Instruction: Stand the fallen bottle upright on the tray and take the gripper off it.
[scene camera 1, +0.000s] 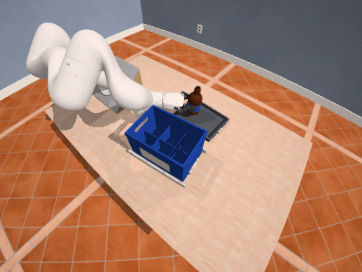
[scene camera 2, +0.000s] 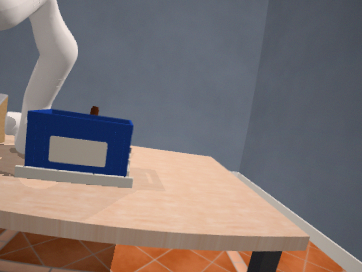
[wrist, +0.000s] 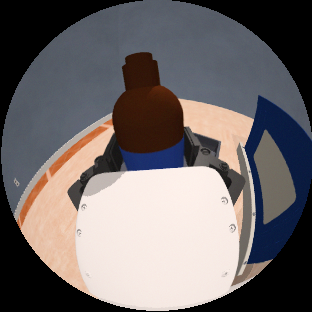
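The brown bottle (scene camera 1: 195, 102) (scene camera 2: 94, 111) (wrist: 148, 117) with a blue label stands upright, or nearly so, over the dark grey tray (scene camera 1: 218, 129). In scene camera 2 its neck shows above the crate and the rest is hidden. My gripper (scene camera 1: 190, 103) (wrist: 151, 138) is shut on the bottle, one finger on each side of the blue label. The bottle's base is small in scene camera 1 and hidden in the wrist view, so I cannot tell whether it touches the tray.
A blue divided crate (scene camera 1: 167, 145) (scene camera 2: 80, 145) (wrist: 282, 170) stands in a pale low frame (scene camera 1: 159, 170) (scene camera 2: 75, 176) close beside the tray. A grey box (scene camera 1: 107, 102) stands by the arm's base. The wooden table (scene camera 1: 250, 170) (scene camera 2: 200, 200) carries them.
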